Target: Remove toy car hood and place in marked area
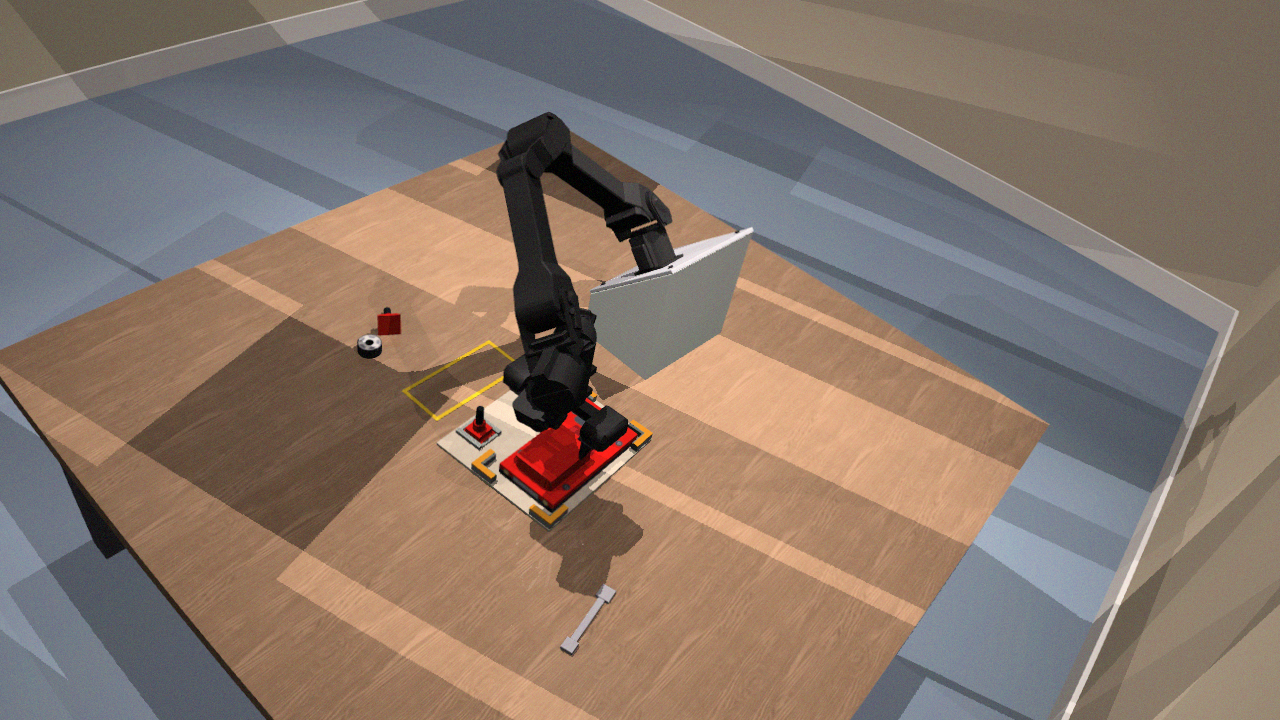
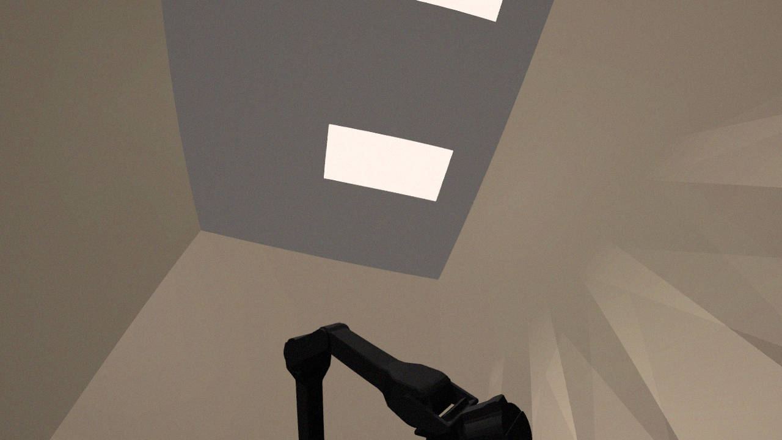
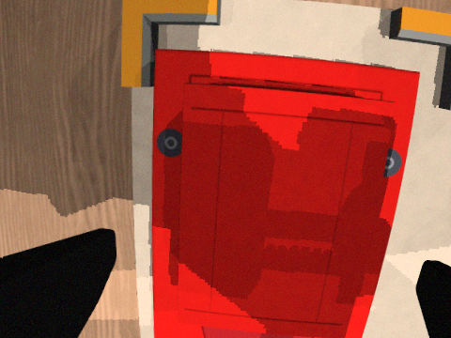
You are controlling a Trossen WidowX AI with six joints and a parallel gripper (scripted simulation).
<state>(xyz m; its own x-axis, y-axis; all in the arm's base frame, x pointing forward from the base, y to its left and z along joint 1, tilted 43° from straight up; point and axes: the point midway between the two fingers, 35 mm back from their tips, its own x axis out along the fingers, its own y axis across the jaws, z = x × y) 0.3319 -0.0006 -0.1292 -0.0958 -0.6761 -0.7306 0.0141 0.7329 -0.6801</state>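
Right now my gripper tip is 4 cm above the red hood. Round my gripper tip: wheel: 39 cm to the right, 7 cm below, 2 cm ahead; grey bar: 20 cm to the left, 15 cm ahead, 8 cm below; red-and-black post: 13 cm to the right, 4 cm below, 2 cm ahead.
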